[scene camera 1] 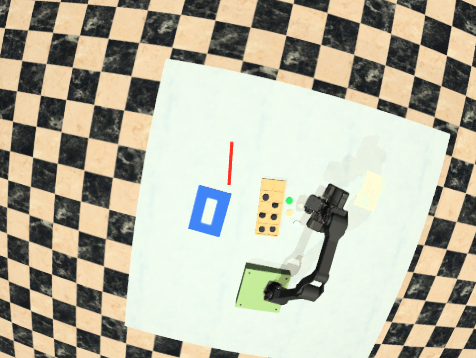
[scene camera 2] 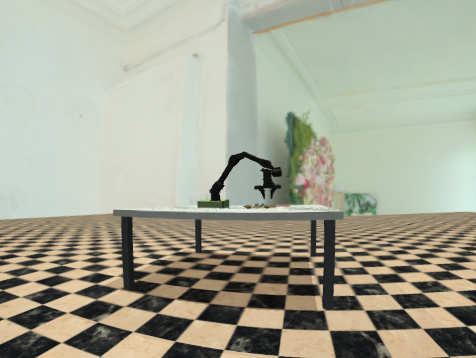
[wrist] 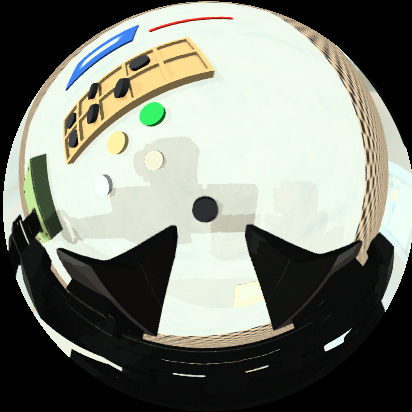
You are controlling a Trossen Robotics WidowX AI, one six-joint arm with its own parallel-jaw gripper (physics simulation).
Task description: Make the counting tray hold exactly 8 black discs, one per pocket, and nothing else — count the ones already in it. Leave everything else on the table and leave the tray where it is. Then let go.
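Note:
The tan counting tray (scene camera 1: 277,185) (wrist: 185,65) has several black discs in its pockets, some tilted; pockets at one end are empty. A loose black disc (wrist: 205,209) lies flat on the table, seen just beyond and between the fingertips in the wrist view; the arm hides it in the first scene view. My gripper (scene camera 2: 269,197) (wrist: 211,230) is partly open and empty, pointing down above the table, to the right of the tray in the first scene view. Another loose black disc cannot be made out.
Beside the tray lie a green disc (scene camera 1: 289,200) (wrist: 152,114), a yellow disc (scene camera 1: 289,213) (wrist: 117,142), a cream disc (wrist: 154,160) and a white disc (wrist: 104,185). A blue frame (scene camera 1: 197,210), red bar (scene camera 1: 230,163), pale yellow sheet (scene camera 1: 369,191) and green base block (scene camera 1: 257,292) are farther out.

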